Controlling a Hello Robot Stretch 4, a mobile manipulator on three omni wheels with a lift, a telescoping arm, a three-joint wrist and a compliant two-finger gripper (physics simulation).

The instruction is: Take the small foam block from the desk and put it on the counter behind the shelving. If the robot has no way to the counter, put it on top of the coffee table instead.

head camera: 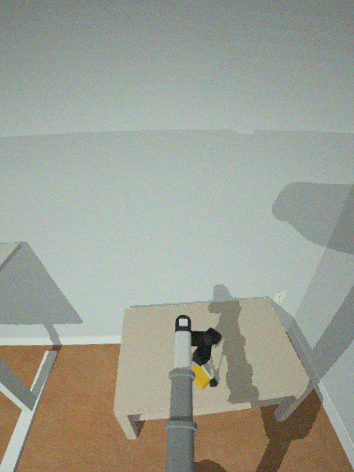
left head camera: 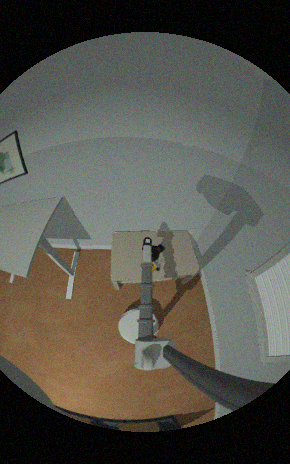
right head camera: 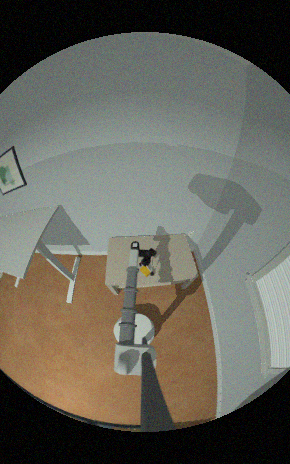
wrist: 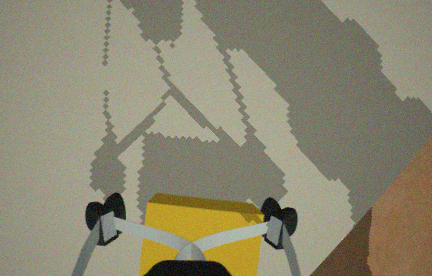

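Seen in the pictures: gripper, fingertip midpoint: (head camera: 200, 374) (right head camera: 145, 269) (wrist: 193, 212); robot's base, origin of the base link: (left head camera: 137, 325) (right head camera: 134, 330).
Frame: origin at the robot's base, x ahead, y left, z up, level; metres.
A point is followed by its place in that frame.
The yellow foam block (head camera: 201, 377) @[x 0.560, y -0.088, z 0.467 m] (left head camera: 154, 267) @[x 0.551, y -0.112, z 0.465 m] (right head camera: 145, 271) @[x 0.555, y -0.085, z 0.467 m] (wrist: 170, 225) @[x 0.604, y -0.074, z 0.467 m] is low over or on the beige coffee table (head camera: 150, 350) @[x 0.705, y 0.163, z 0.421 m] (left head camera: 125, 255) @[x 0.679, y 0.168, z 0.421 m] (right head camera: 120, 260) @[x 0.678, y 0.168, z 0.421 m] (wrist: 50, 125) @[x 0.740, y -0.030, z 0.422 m], near its front part. Whether its underside touches the top is hidden. My gripper (head camera: 203, 374) @[x 0.593, y -0.087, z 0.423 m] (wrist: 193, 212) @[x 0.593, y -0.087, z 0.423 m] is open, with its fingertips on either side of the block. In the wrist view a gap shows between the left fingertip and the block; the right fingertip is very close to it. The arm partly covers the gripper in the head view. The counter and shelving do not show.
A larger white table (left head camera: 25, 235) @[x 0.461, y 0.932, z 0.921 m] (right head camera: 25, 235) @[x 0.524, y 0.979, z 0.922 m] with slanted legs stands to the left. A wall is directly behind the coffee table, and another wall with a blind (left head camera: 275, 305) @[x -0.031, y -0.939, z 0.958 m] (right head camera: 277, 310) @[x -0.014, y -0.937, z 0.949 m] is to the right. A white round object (left head camera: 130, 325) @[x 0.003, y 0.078, z 0.187 m] (right head camera: 142, 327) @[x 0.045, y -0.083, z 0.187 m] is below my arm.
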